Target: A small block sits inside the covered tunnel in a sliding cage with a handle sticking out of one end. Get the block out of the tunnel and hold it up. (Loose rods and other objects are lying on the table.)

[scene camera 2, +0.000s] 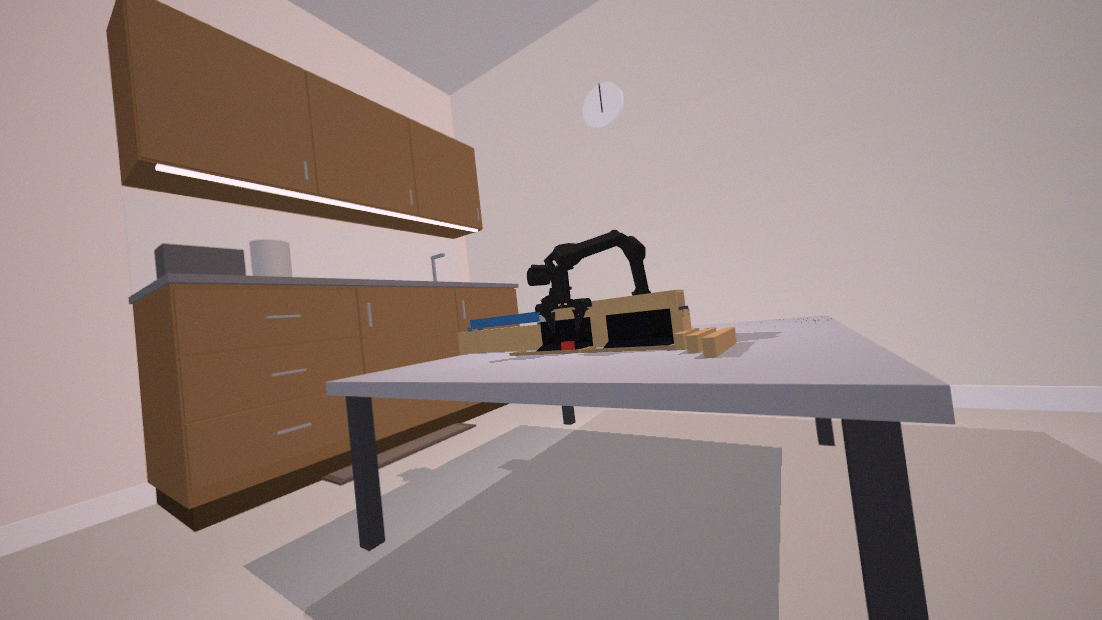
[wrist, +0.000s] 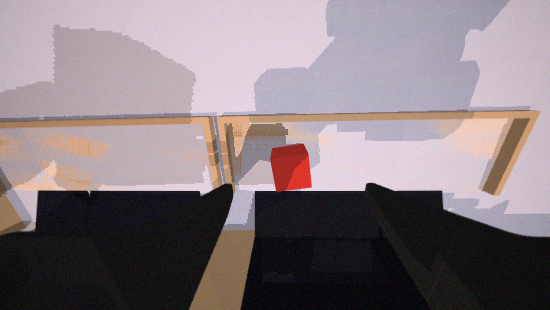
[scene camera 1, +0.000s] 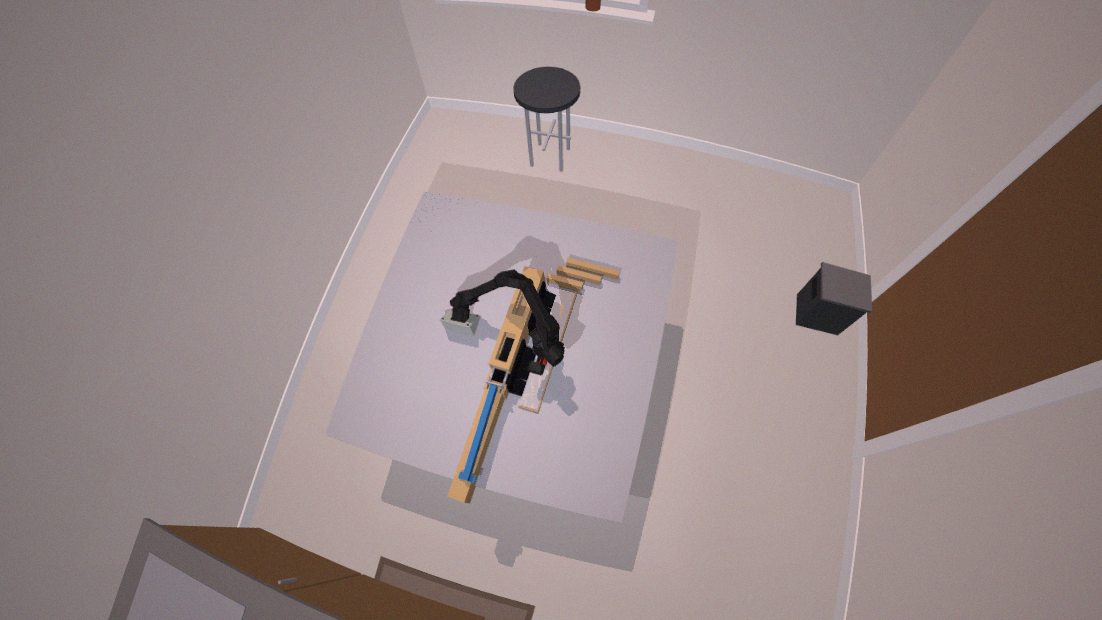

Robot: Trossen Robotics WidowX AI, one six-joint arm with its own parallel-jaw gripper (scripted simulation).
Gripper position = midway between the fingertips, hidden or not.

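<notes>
Nothing is held by my gripper (scene camera 2: 565,332), which is open; the wrist view shows the gripper (wrist: 297,189) too. There is a red block (wrist: 290,165). I also see a blue handle bar (scene camera 1: 470,462), and in scene camera 2 I find the bar (scene camera 2: 530,317) again. A covered tunnel (scene camera 2: 598,334) is there as well, and the wrist view shows me the tunnel (wrist: 306,236) too.
</notes>
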